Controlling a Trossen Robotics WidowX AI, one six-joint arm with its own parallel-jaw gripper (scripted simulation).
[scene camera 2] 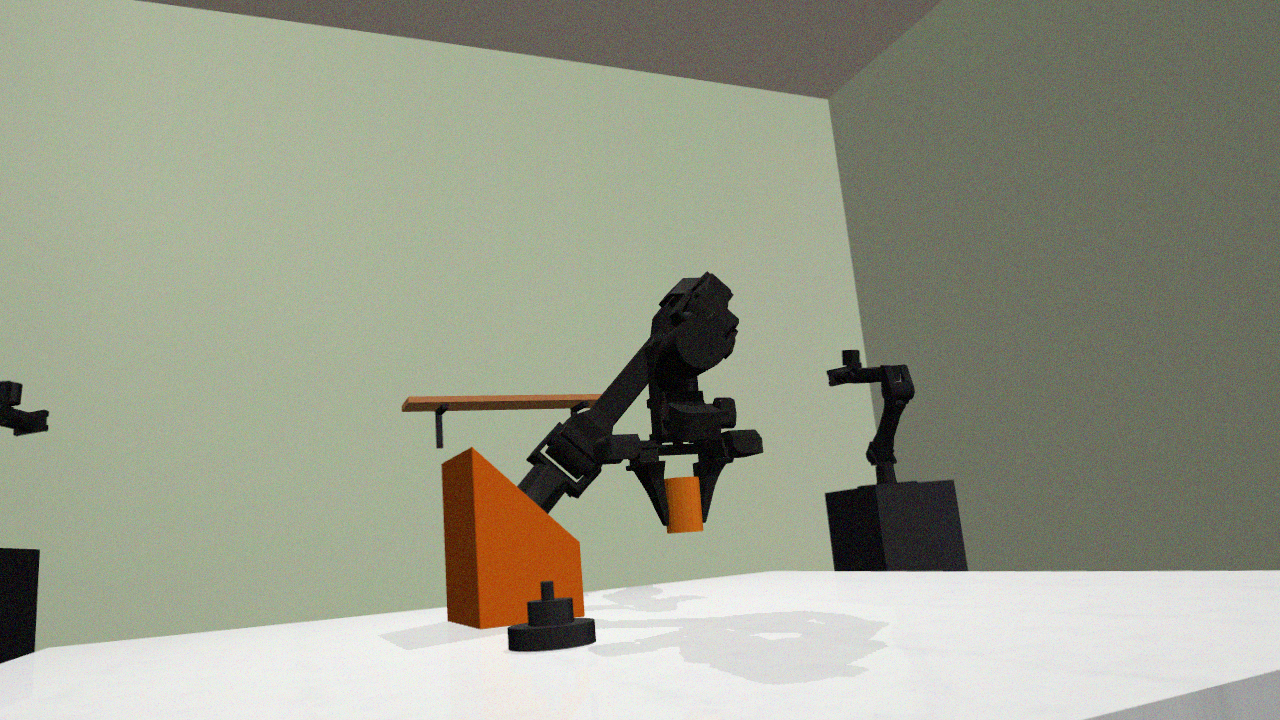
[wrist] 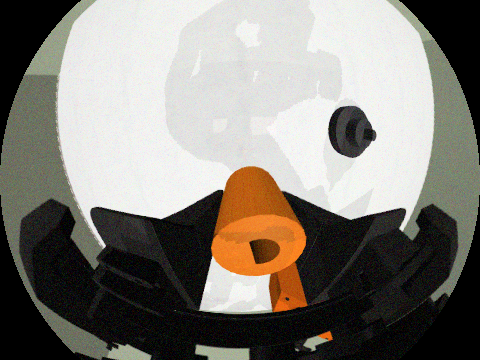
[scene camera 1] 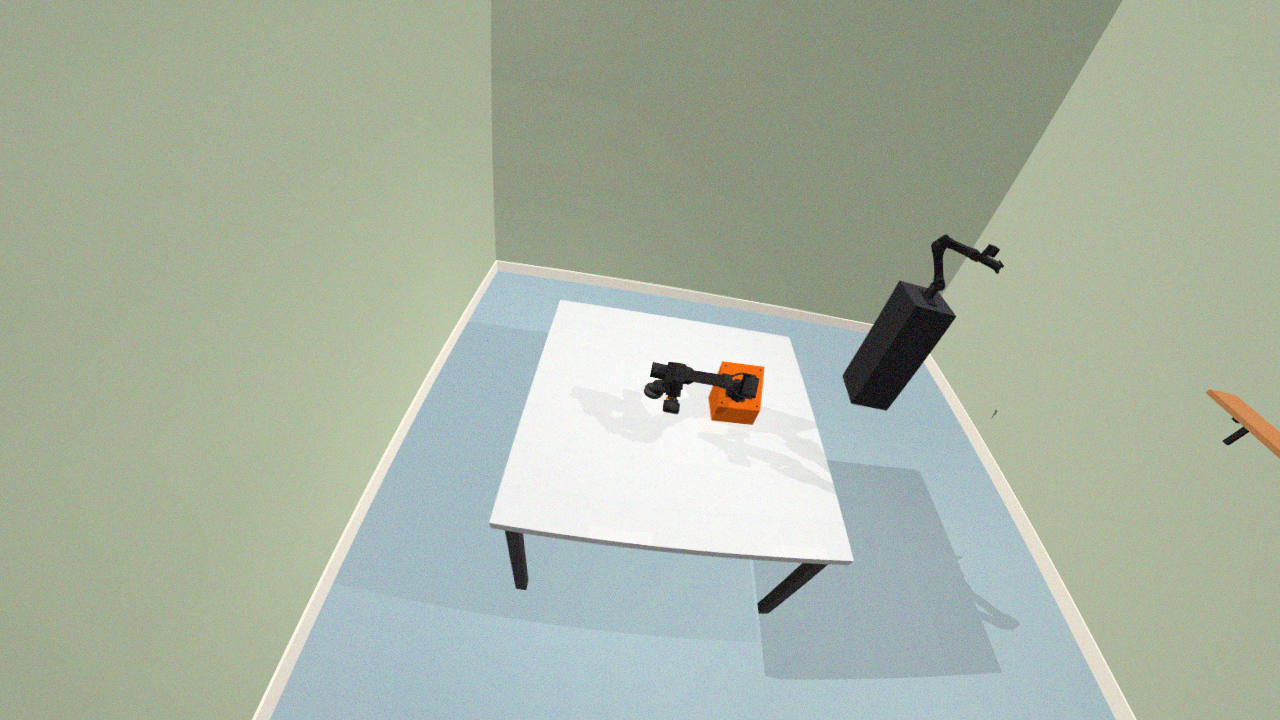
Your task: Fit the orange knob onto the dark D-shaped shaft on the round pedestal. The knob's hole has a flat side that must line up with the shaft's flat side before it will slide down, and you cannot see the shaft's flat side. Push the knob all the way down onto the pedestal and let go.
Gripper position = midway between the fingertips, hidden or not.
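In scene camera 2, the gripper (scene camera 2: 684, 524) holds an orange knob (scene camera 2: 683, 493), and a round dark pedestal (scene camera 2: 551, 625) can be seen as well. The wrist view also shows the gripper (wrist: 251, 196), the orange knob (wrist: 257, 233) and the round dark pedestal (wrist: 349, 130).
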